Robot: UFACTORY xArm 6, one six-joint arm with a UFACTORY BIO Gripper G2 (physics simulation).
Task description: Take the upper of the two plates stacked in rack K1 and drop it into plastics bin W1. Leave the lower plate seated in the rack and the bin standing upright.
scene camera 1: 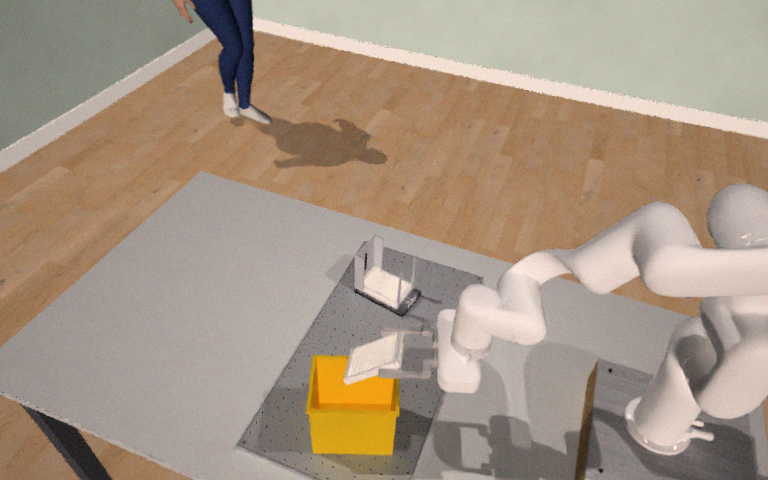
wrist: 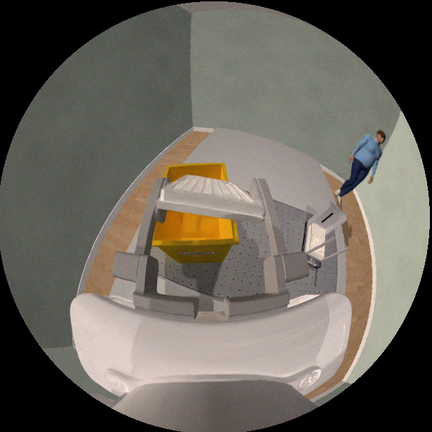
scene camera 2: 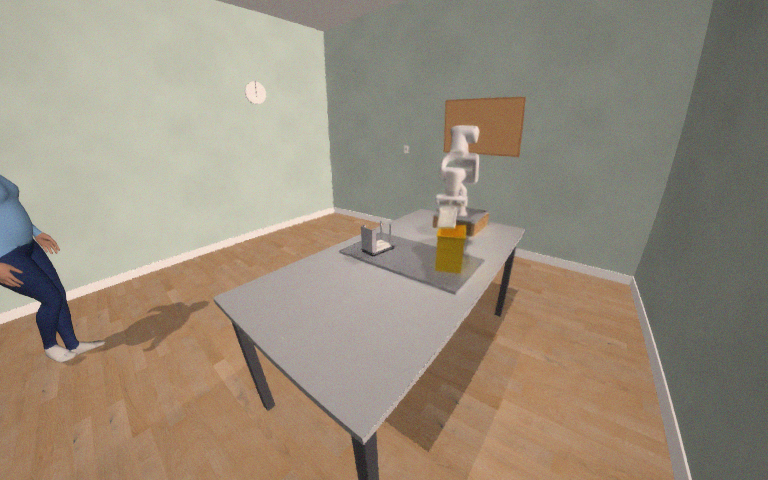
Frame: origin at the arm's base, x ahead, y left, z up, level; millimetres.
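Seen in the pictures: hand, tool point: point(scene camera 1: 390, 352) point(scene camera 2: 448, 211); arm's base, link origin: point(scene camera 1: 655, 425).
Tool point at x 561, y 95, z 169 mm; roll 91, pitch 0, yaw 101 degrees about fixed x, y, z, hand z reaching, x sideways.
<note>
Pixels of each thing's top centre, then the offset from my tool point to it. Level surfaces: height alone.
- Yellow bin W1, top centre: point(scene camera 1: 354, 383) point(scene camera 2: 452, 230) 73 mm down, 61 mm ahead, 42 mm left
- Rack K1, top centre: point(scene camera 1: 389, 256) point(scene camera 2: 377, 224) 105 mm down, 85 mm ahead, 359 mm right
- lower plate, top centre: point(scene camera 1: 384, 283) point(scene camera 2: 376, 244) 219 mm down, 95 mm ahead, 363 mm right
- dark perforated mat, surface height: 253 mm down
- grey table, surface height: 267 mm down
My gripper point(scene camera 1: 393, 353) point(scene camera 2: 446, 210) point(wrist: 212, 201) is shut on the upper plate, with one finger at each side. The white plate point(scene camera 1: 370, 360) point(scene camera 2: 446, 218) point(wrist: 207, 188) is tilted in scene camera 1 and hangs above the bin's opening, its far edge over the inside. Yellow bin W1 point(scene camera 1: 352, 433) point(scene camera 2: 449, 254) point(wrist: 217, 249) stands upright below; the plate hides part of its opening. Rack K1 point(scene camera 1: 359, 275) point(scene camera 2: 368, 239) point(wrist: 337, 212) stands away from the gripper. The lower plate point(scene camera 1: 387, 285) point(scene camera 2: 383, 245) point(wrist: 316, 240) lies flat in it.
Rack and bin stand on a dark perforated mat point(scene camera 1: 317, 339) point(scene camera 2: 413, 263) on the grey table point(scene camera 1: 169, 294) point(scene camera 2: 339, 328). Thin upright posts rise at the rack's side nearer the arm. A person point(scene camera 1: 240, 56) point(scene camera 2: 25, 249) point(wrist: 366, 155) stands on the floor beyond the table.
</note>
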